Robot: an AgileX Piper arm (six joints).
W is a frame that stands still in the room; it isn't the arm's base.
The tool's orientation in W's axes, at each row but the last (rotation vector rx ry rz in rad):
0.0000, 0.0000, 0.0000
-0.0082, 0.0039, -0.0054
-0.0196, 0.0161, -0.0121
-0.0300, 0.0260, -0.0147
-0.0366, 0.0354, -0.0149
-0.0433, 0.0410, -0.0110
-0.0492, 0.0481, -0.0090
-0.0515, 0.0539, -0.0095
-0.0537, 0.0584, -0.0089
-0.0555, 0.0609, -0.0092
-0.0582, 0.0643, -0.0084
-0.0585, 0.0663, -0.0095
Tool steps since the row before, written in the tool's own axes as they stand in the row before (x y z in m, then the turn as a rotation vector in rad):
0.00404, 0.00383, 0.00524, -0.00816, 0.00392, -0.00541
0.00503, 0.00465, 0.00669, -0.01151, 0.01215, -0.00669
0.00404, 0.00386, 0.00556, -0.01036, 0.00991, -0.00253
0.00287, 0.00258, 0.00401, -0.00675, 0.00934, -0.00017
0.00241, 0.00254, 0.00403, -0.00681, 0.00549, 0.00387
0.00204, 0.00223, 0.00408, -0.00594, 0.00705, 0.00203
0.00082, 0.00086, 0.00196, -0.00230, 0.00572, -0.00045
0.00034, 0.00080, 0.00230, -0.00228, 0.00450, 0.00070
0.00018, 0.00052, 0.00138, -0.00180, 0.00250, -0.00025
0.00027, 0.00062, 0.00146, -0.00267, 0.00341, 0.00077
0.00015, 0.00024, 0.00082, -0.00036, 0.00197, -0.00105
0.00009, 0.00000, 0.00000, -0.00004, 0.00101, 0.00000
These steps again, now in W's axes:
0.00404, 0.00383, 0.00524, -0.00816, 0.00392, -0.00541
0.00508, 0.00468, 0.00663, -0.01147, 0.01216, -0.00674
0.00418, 0.00392, 0.00542, -0.01028, 0.00999, -0.00256
0.00301, 0.00265, 0.00386, -0.00662, 0.00943, -0.00028
0.00259, 0.00265, 0.00385, -0.00659, 0.00573, 0.00390
0.00223, 0.00238, 0.00389, -0.00578, 0.00720, 0.00196
0.00092, 0.00095, 0.00187, -0.00227, 0.00571, -0.00062
0.00047, 0.00091, 0.00223, -0.00220, 0.00455, 0.00059
0.00026, 0.00059, 0.00134, -0.00179, 0.00250, -0.00028
0.00036, 0.00070, 0.00140, -0.00259, 0.00348, 0.00074
0.00020, 0.00029, 0.00079, -0.00041, 0.00191, -0.00114
0.00009, 0.00000, -0.00001, -0.00003, 0.00101, -0.00006

